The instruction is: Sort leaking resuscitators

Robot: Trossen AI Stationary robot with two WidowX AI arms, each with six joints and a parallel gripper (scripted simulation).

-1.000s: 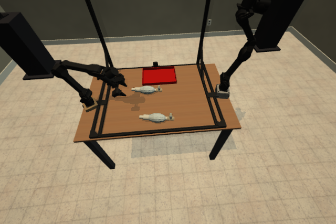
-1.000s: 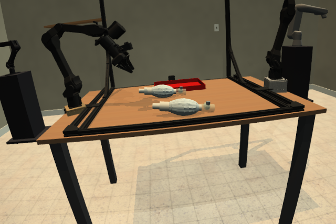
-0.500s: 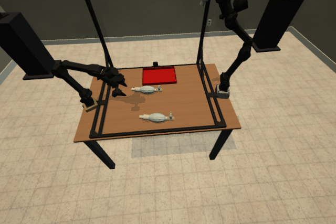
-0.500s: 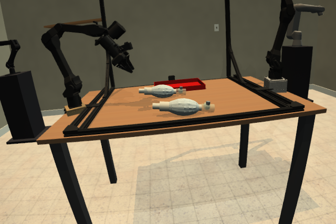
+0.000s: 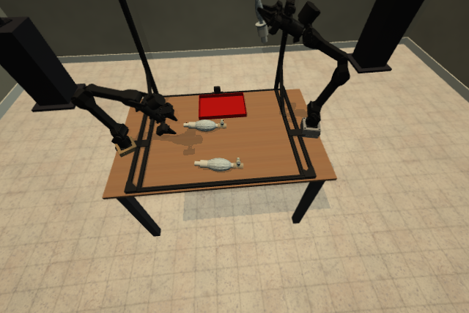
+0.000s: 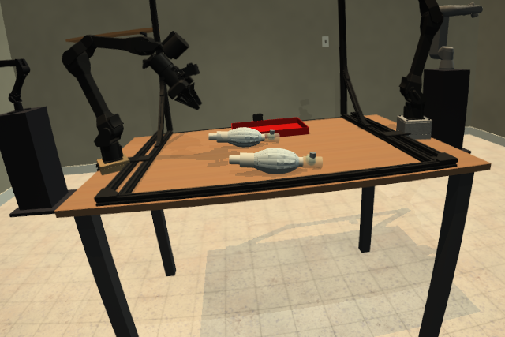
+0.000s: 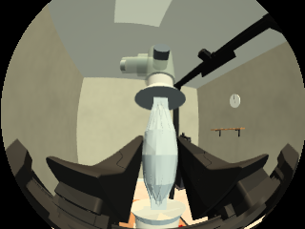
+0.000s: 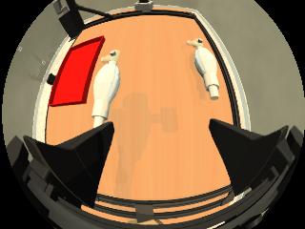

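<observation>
Now: the red tray 200 mm behind my left hand, 200 mm to the right of it and 680 mm below it.
</observation>
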